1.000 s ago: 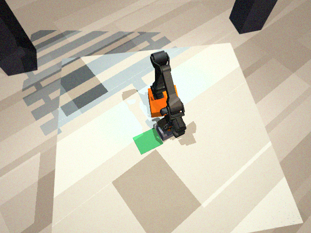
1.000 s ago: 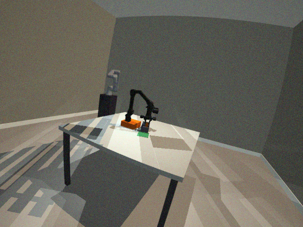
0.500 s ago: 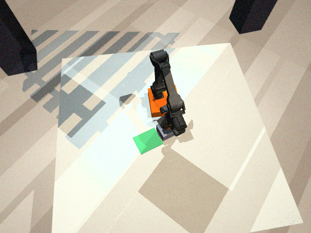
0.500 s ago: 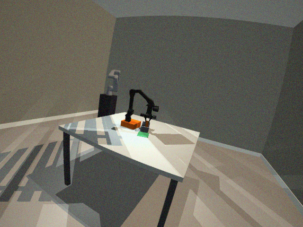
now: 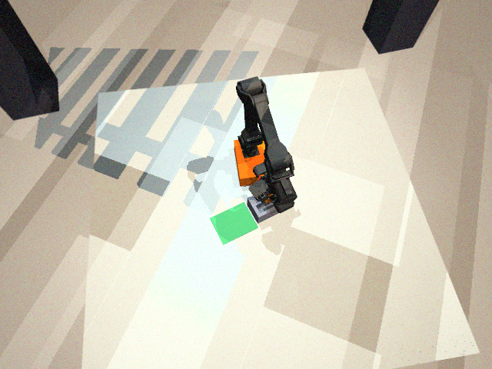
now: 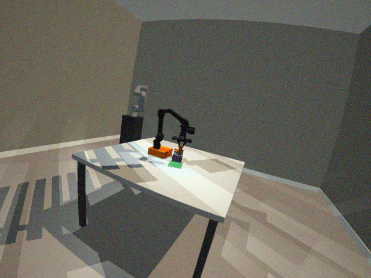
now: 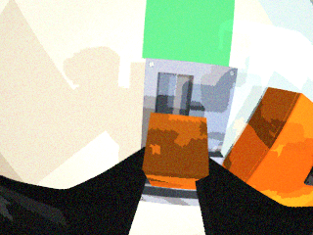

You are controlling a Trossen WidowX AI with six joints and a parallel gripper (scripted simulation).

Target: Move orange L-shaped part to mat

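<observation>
Right now the green mat is 1 cm ahead of my gripper tip, 14 cm to the right of it and 14 cm below it. From my gripper tip the other things lie so: orange L-shaped part (2 cm behind, 3 cm to the left, 3 cm below).
</observation>
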